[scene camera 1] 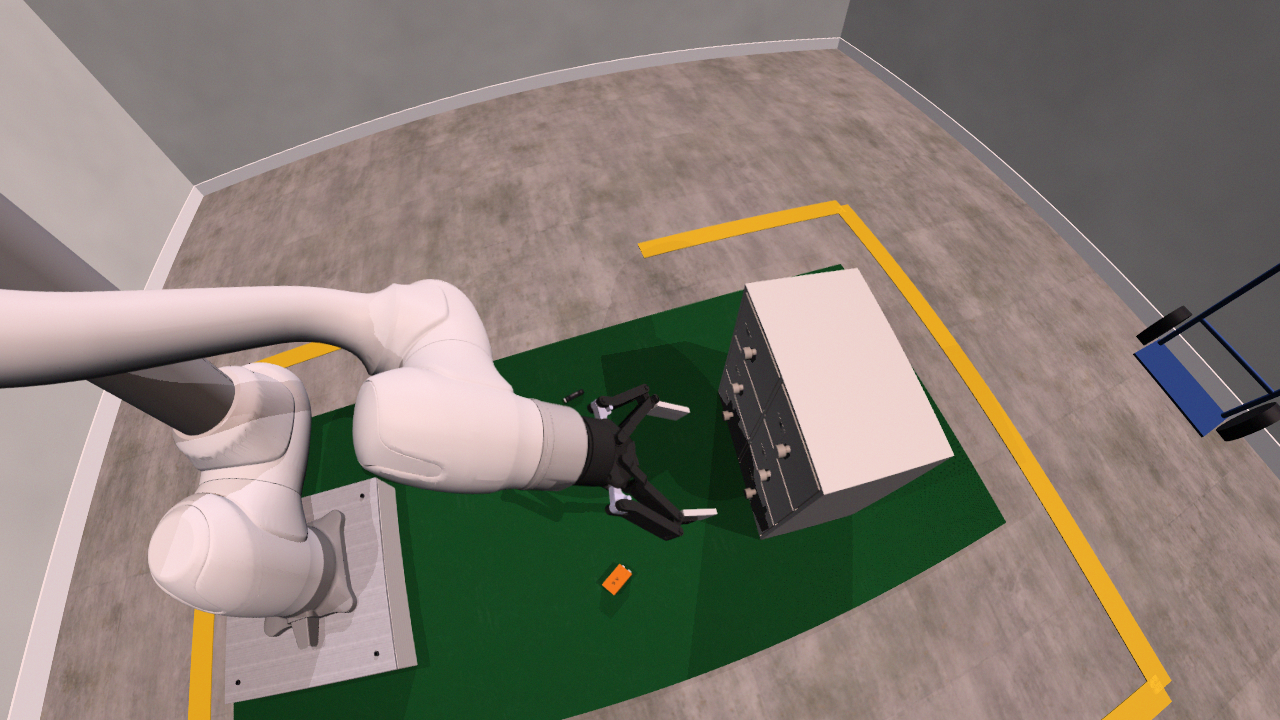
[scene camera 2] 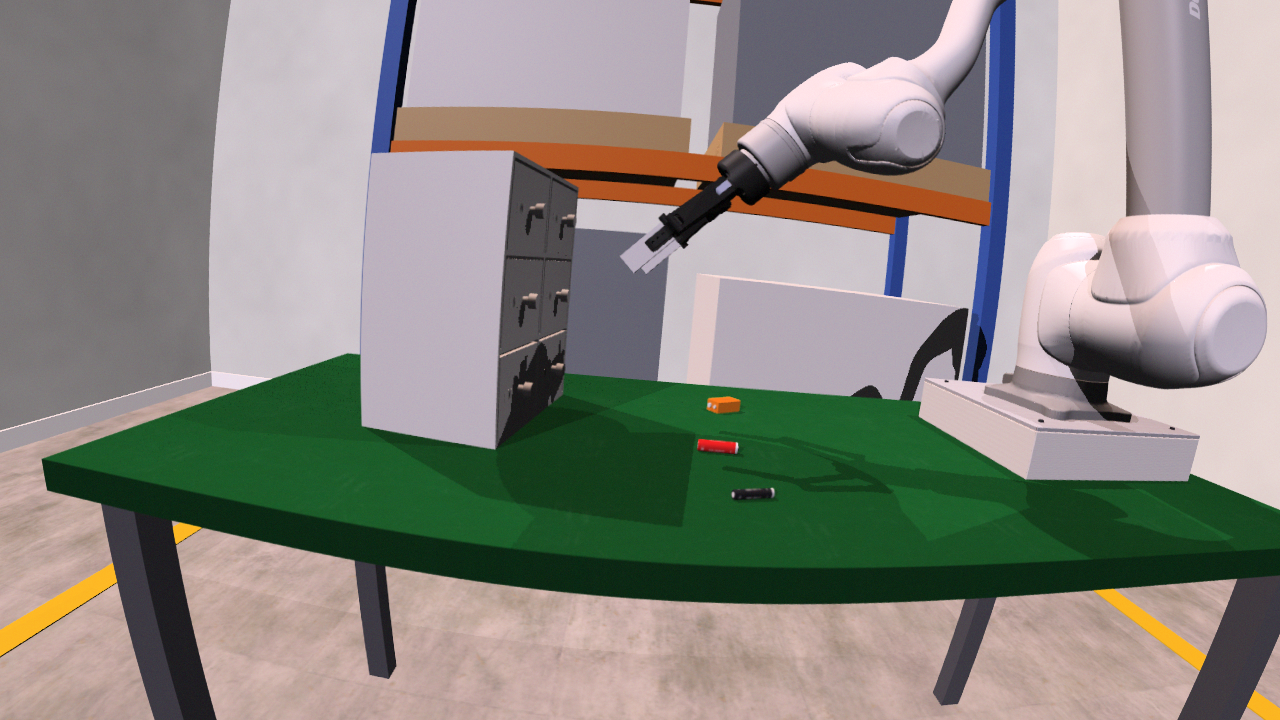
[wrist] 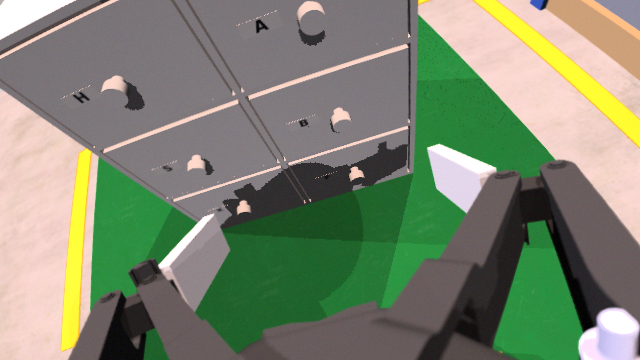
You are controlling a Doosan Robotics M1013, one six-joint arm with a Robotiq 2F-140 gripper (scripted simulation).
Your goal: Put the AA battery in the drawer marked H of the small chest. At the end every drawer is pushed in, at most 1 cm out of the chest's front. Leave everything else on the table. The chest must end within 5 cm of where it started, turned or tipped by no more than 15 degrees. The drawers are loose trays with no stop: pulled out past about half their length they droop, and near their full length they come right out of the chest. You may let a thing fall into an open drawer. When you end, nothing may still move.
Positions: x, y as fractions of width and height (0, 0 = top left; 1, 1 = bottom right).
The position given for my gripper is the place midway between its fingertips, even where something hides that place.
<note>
In view: my gripper (scene camera 1: 0.54, 0.64), a chest (scene camera 2: 0.34, 0.34) and a drawer H (scene camera 2: 0.41, 0.32).
The chest shows as well in scene camera 1 (scene camera 1: 0.68, 0.59) and in the wrist view (wrist: 0.64, 0.12). The drawer H also shows in scene camera 1 (scene camera 1: 0.60, 0.52). My gripper shows as well in scene camera 2 (scene camera 2: 0.50, 0.37) and in the wrist view (wrist: 0.51, 0.56).
</note>
